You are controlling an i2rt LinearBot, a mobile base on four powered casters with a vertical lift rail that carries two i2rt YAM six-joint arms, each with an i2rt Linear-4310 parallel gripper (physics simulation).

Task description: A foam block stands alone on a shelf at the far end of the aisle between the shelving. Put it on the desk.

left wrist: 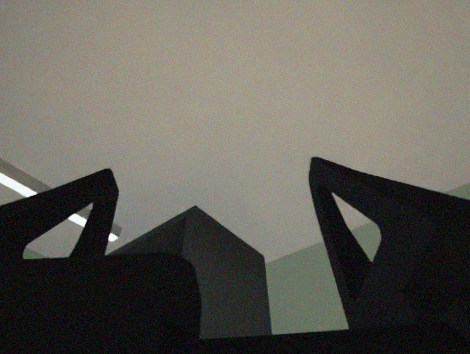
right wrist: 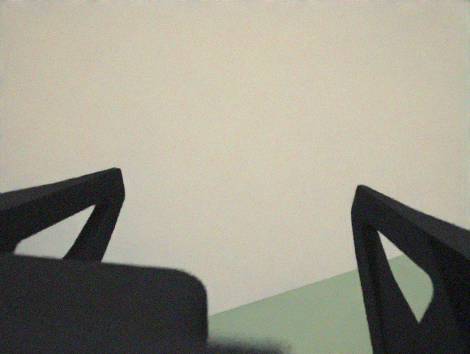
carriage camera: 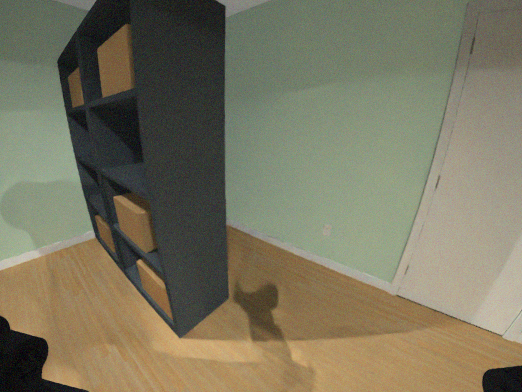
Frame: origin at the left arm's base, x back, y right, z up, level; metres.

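Where they show: left gripper, fingertip midpoint: (left wrist: 212, 174); right gripper, fingertip midpoint: (right wrist: 235, 189).
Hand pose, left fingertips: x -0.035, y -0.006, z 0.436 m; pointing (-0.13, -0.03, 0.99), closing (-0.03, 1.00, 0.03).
Each offset is from my left fingertips to the centre of the thing. "*": to the spot under its first point. Level surfaces: height alone.
A tall dark shelf unit (carriage camera: 192, 175) stands at the left of the carriage view, seen from its end, with its open compartments facing left. Its top corner {* dx -0.841, dy -0.052, dz +0.395 m} (left wrist: 230, 270) also shows low in the left wrist view. The foam block and the desk do not show in these views. My left gripper (left wrist: 212, 174) is open and empty, its fingers pointing up toward the ceiling. My right gripper (right wrist: 235, 189) is open and empty, also pointing up toward the ceiling. Both are well apart from the shelf unit's compartments.
Several cardboard-brown boxes sit in the shelf unit, one high up {dx -1.007, dy -0.372, dz +0.246 m} (carriage camera: 116, 62), one lower {dx -1.092, dy -0.498, dz -0.668 m} (carriage camera: 135, 222) and one near the floor (carriage camera: 155, 287). A white door (carriage camera: 470, 175) is at the right in a green wall (carriage camera: 330, 140). Wooden floor {dz -1.337 m} (carriage camera: 350, 345) lies between.
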